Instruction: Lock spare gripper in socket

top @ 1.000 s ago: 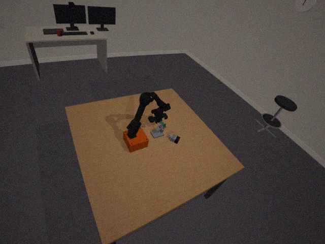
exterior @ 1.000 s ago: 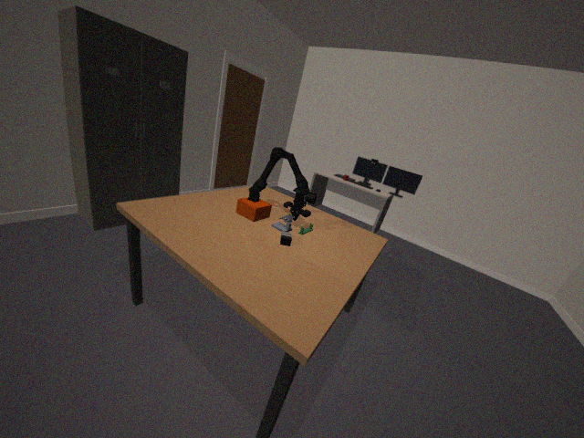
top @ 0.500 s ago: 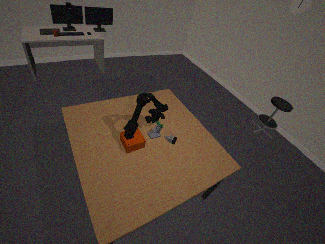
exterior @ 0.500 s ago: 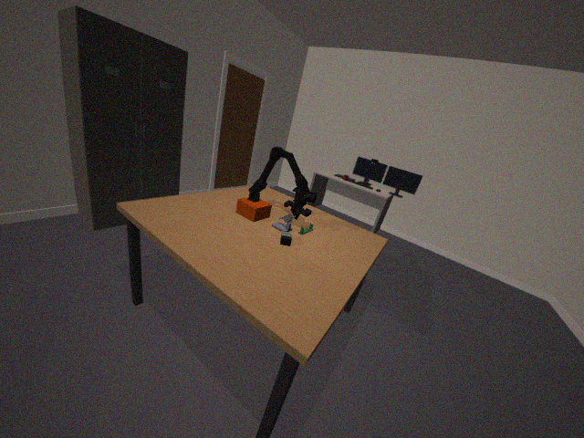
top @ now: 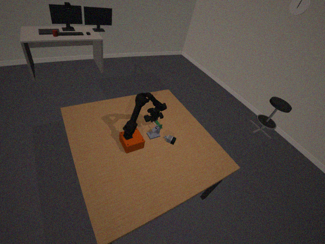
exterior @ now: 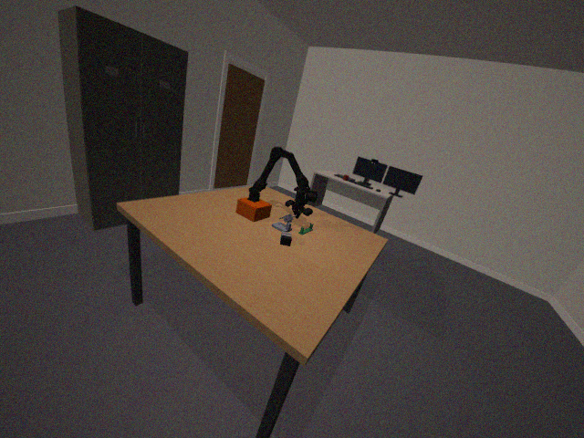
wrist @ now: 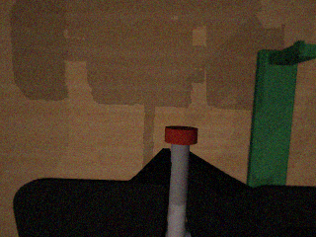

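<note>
Now: gripper tip 9 cm short of the green holder and 4 cm above it. Also, from my gripper tip: spare gripper 24 cm to the right, 6 cm ahead, 4 cm below; then grey mount 11 cm to the right, 2 cm behind, 1 cm below.
</note>
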